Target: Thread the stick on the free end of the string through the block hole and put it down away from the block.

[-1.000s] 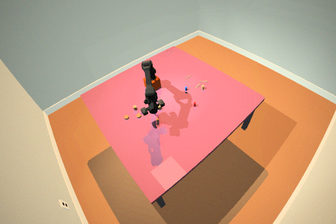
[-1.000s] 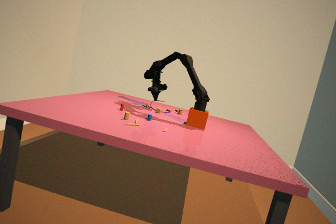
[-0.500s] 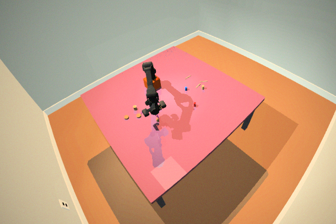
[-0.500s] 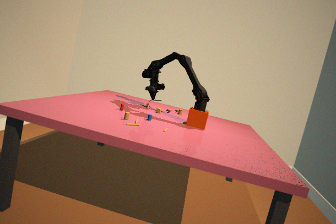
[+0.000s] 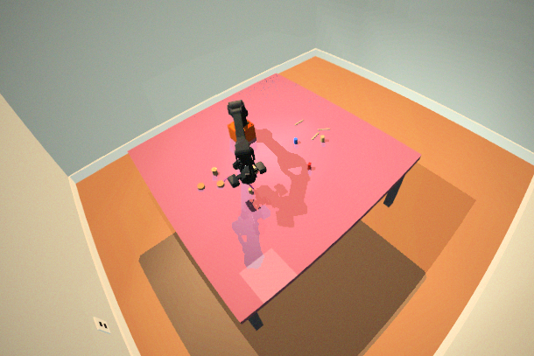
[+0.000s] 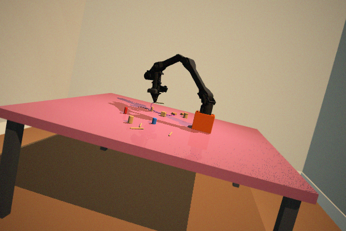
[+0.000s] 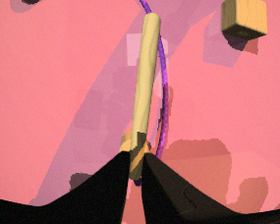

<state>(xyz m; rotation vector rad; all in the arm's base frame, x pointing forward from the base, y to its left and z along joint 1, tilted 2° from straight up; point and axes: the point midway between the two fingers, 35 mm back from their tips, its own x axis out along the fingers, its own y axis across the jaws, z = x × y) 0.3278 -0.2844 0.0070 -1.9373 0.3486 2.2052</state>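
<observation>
Right now my gripper tip is 110 mm to the right of the wooden block, 80 mm past it and 50 mm above it. Also, from my gripper tip: round wooden button (150 mm behind, 70 mm to the right, 60 mm below); then thin wooden stick (10 mm behind); then red peg (310 mm to the left, 150 mm ahead, 40 mm below).
</observation>
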